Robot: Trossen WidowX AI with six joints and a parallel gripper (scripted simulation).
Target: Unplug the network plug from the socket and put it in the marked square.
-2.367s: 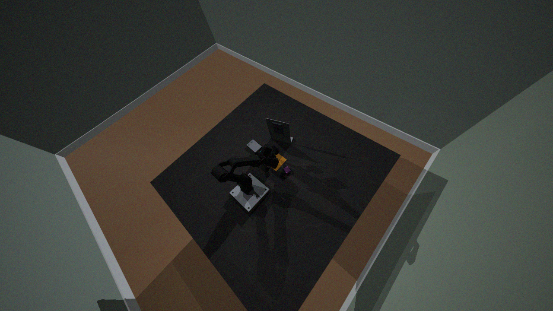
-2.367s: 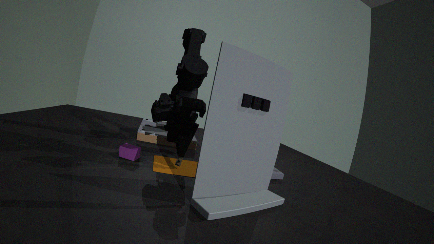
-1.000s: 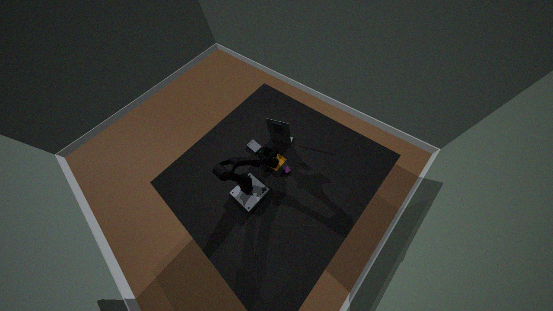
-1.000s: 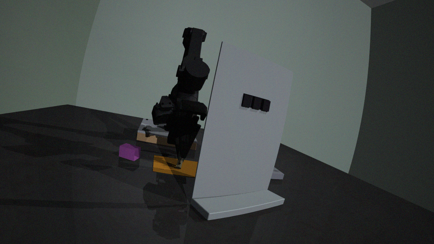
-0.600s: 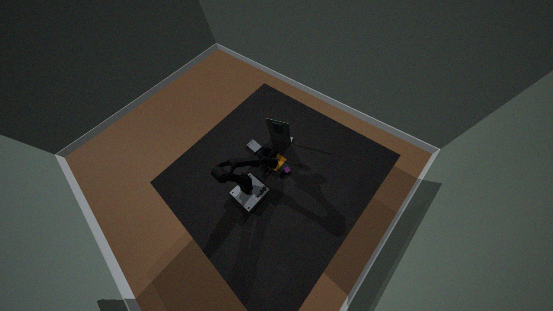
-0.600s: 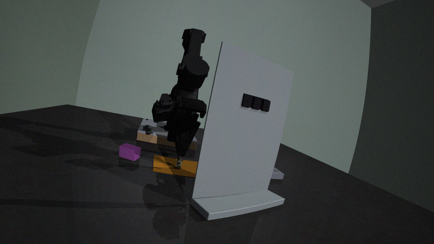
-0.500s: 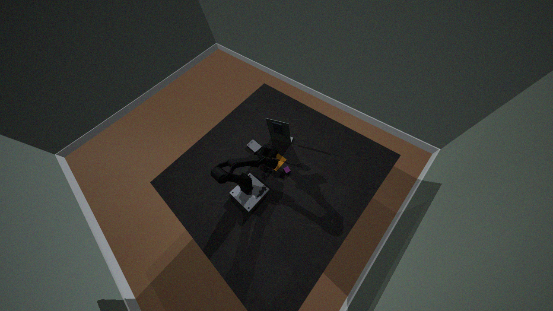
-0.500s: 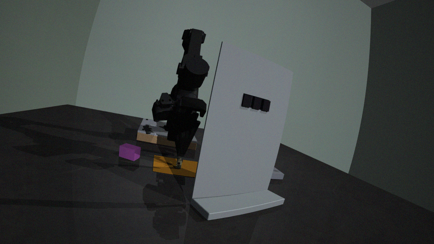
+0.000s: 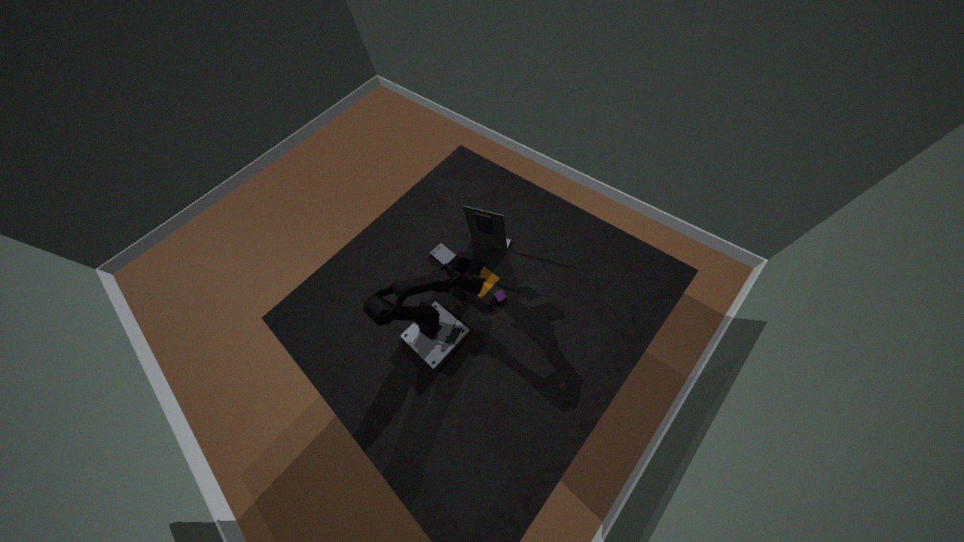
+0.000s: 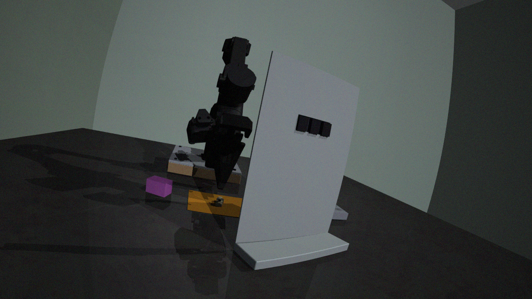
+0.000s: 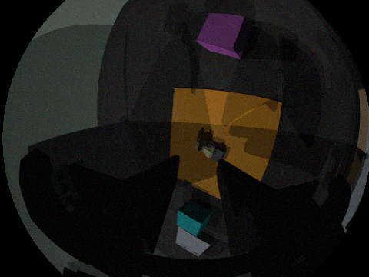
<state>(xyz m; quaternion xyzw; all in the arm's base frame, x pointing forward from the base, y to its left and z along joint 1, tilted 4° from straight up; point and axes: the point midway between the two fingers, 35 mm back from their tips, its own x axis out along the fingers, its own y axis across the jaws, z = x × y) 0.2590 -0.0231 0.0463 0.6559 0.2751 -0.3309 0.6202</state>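
Right now my gripper tip is 30 mm above the orange marked square. Also, from my gripper tip: upright panel 180 mm ahead, 80 mm above, 70 mm to the left; then flat grey tile 210 mm to the left, 30 mm below, 20 mm ahead.
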